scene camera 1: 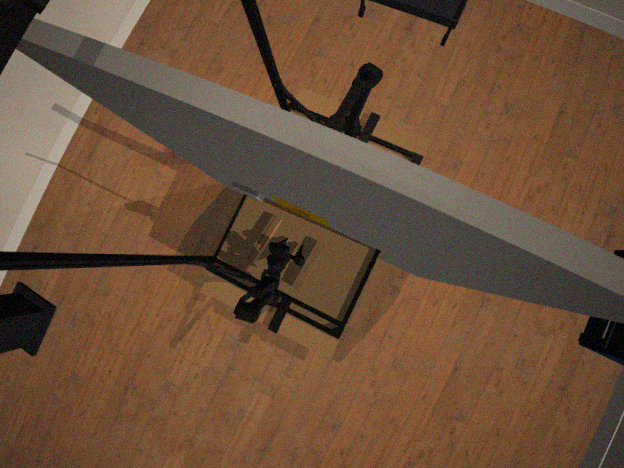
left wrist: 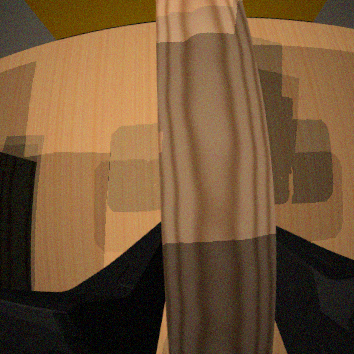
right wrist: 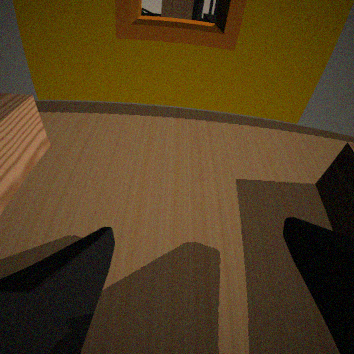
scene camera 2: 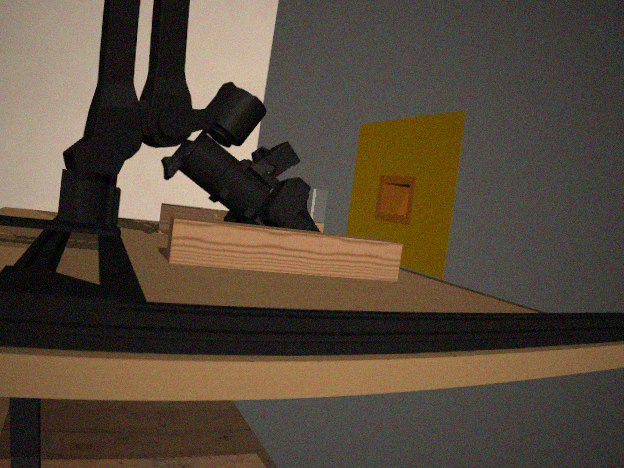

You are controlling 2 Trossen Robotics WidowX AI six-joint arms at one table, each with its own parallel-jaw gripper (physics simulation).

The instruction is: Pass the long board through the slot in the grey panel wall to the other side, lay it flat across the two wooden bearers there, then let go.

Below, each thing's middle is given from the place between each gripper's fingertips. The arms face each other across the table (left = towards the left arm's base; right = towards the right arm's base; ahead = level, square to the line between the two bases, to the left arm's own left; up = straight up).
Right now the slot (scene camera 2: 395, 196) is 21 cm to the right of my left hand and 3 cm above it.
Right now my right hand is 16 cm to the right of the slot, 8 cm below it and 2 cm past it.
